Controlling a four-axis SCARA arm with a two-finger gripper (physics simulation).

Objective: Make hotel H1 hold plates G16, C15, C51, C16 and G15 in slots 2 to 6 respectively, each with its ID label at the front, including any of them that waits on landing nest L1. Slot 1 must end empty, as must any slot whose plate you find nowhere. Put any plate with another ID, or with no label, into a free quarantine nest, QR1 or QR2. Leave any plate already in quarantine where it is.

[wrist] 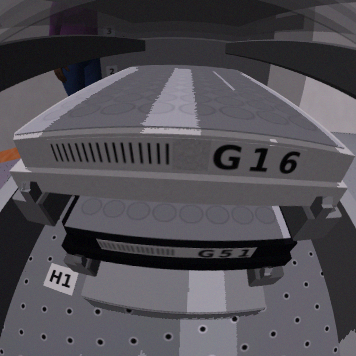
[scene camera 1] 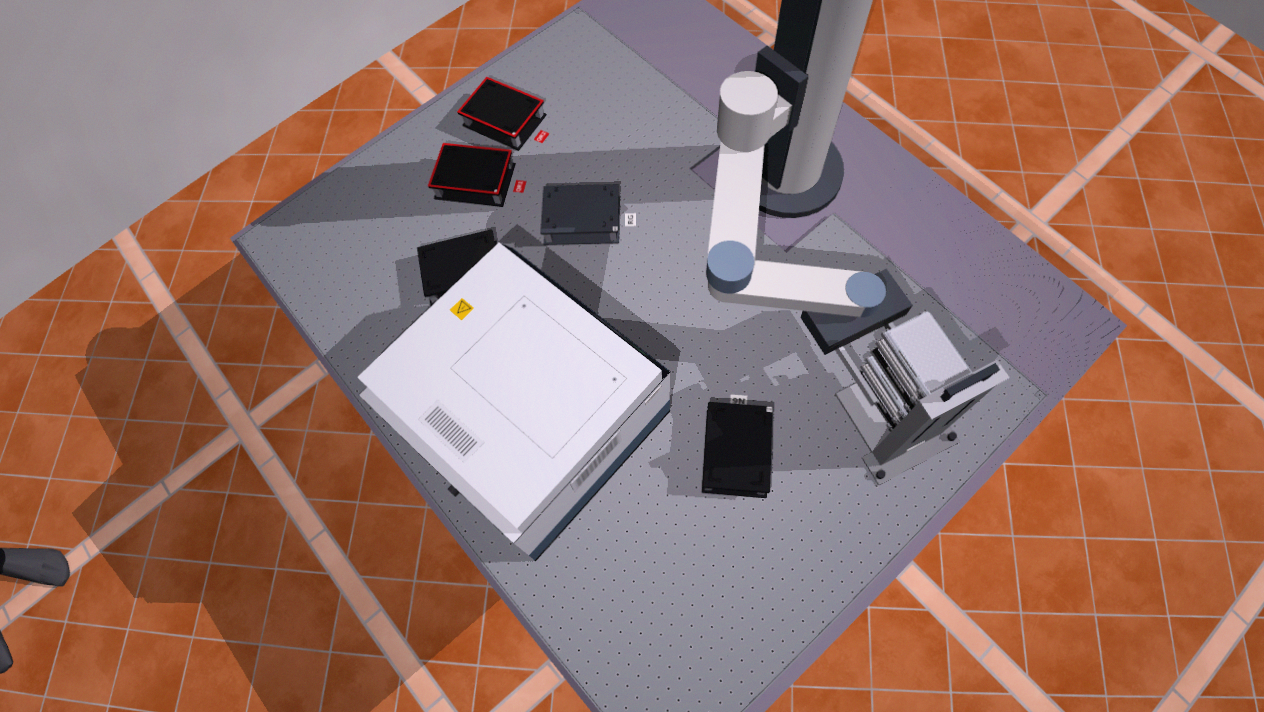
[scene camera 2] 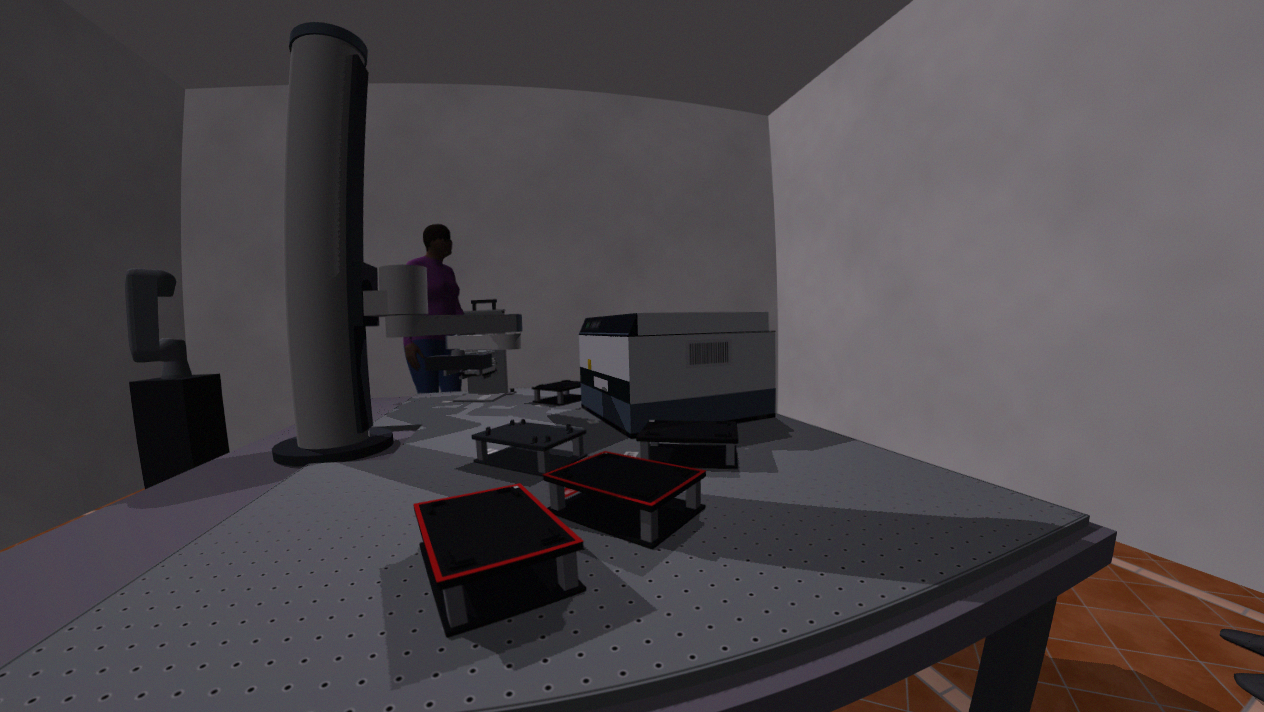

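Seen in the pictures: arm's base, origin of its link: (scene camera 1: 786,171) (scene camera 2: 335,448).
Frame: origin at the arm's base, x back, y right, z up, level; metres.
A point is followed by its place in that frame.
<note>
In the wrist view, plate G16 (wrist: 190,180), pale with its ID label facing the camera, sits level at the brackets of hotel H1 (scene camera 1: 919,426) @(x -0.367, y -0.589, z 0.255 m). My gripper (wrist: 179,187) is shut on G16, its dark fingers along both sides. Below it, black-sided plate G51 (wrist: 172,255) @(x -0.258, y -0.460, z 0.105 m) rests on lower brackets, label to the front. In scene camera 1, several plates show stacked in the hotel, their IDs unreadable; the arm hides the fingers there. Two red-rimmed quarantine nests (scene camera 1: 501,107) @(x -0.384, y 0.549, z 0.063 m) (scene camera 1: 471,168) @(x -0.538, y 0.455, z 0.063 m) (scene camera 2: 495,530) @(x -0.392, y 0.573, z 0.063 m) (scene camera 2: 626,477) @(x -0.540, y 0.472, z 0.063 m) hold no plate. I cannot tell which nest is L1.
A large white instrument (scene camera 1: 521,380) @(x -0.786, y -0.106, z 0.267 m) (scene camera 2: 698,371) @(x -0.793, y 0.110, z 0.140 m) stands on the table. Dark nests stand beside it: one at its corner (scene camera 1: 451,260) @(x -0.709, y 0.293, z 0.063 m) (scene camera 2: 688,431) @(x -0.692, y 0.296, z 0.063 m), one further back (scene camera 1: 580,210) @(x -0.433, y 0.202, z 0.063 m) (scene camera 2: 528,434) @(x -0.429, y 0.223, z 0.063 m), one nearer the hotel (scene camera 1: 738,446) @(x -0.550, y -0.391, z 0.063 m) (scene camera 2: 557,386) @(x -0.529, y -0.373, z 0.060 m). A person (scene camera 2: 433,291) stands behind the table.
</note>
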